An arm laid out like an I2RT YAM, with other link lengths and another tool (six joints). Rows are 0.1 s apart.
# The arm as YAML. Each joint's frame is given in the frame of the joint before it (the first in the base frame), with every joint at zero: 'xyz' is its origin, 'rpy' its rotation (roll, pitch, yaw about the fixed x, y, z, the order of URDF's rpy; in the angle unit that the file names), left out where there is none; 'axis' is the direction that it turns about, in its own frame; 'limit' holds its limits. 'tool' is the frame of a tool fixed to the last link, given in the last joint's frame.
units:
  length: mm
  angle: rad
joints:
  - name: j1
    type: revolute
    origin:
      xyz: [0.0, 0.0, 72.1]
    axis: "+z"
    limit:
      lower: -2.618
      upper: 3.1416
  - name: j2
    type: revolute
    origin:
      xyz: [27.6, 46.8, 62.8]
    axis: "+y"
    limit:
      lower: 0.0
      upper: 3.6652
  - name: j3
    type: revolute
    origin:
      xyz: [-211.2, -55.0, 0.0]
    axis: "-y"
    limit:
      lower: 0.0
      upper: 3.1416
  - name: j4
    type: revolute
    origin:
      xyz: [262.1, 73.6, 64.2]
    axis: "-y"
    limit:
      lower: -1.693
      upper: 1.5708
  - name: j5
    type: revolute
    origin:
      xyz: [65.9, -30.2, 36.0]
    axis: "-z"
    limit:
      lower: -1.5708
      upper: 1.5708
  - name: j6
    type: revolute
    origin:
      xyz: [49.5, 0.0, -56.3]
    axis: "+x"
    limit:
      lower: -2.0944
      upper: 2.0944
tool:
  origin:
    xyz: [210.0, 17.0, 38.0]
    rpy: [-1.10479, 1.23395, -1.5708]
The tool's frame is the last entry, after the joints.
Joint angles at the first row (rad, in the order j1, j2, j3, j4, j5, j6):
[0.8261, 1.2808, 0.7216, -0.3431, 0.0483, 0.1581]
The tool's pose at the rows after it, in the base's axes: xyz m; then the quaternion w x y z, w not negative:
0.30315 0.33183 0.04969 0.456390 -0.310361 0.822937 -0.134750
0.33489 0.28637 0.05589 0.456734 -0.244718 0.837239 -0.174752
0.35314 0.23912 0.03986 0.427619 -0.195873 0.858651 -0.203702
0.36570 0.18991 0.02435 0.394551 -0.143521 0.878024 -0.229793
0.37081 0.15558 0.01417 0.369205 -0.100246 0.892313 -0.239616
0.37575 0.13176 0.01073 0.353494 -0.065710 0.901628 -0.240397
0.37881 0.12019 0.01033 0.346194 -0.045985 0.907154 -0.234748
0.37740 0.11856 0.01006 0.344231 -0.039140 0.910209 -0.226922
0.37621 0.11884 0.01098 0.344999 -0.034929 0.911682 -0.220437
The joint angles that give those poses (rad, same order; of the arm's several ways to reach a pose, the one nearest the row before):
[0.8093, 1.1820, 0.7166, -0.3420, 0.1371, 0.1802]
[0.7276, 1.1217, 0.6788, -0.3504, 0.2031, 0.2169]
[0.6216, 1.1008, 0.6395, -0.3733, 0.2081, 0.2444]
[0.5091, 1.0824, 0.6056, -0.4015, 0.2081, 0.2726]
[0.4210, 1.0653, 0.5804, -0.4213, 0.1925, 0.3004]
[0.3462, 1.0534, 0.5713, -0.4343, 0.1665, 0.3168]
[0.2981, 1.0450, 0.5682, -0.4404, 0.1375, 0.3237]
[0.2825, 1.0279, 0.5571, -0.4446, 0.1169, 0.3302]
[0.2756, 1.0107, 0.5472, -0.4466, 0.1032, 0.3359]

